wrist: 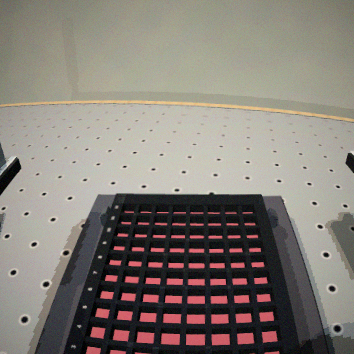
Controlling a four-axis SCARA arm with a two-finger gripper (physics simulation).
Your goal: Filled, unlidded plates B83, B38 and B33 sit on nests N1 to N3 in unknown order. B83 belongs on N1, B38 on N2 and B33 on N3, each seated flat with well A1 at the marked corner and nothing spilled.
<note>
In view: a black multi-well plate [167,266].
</note>
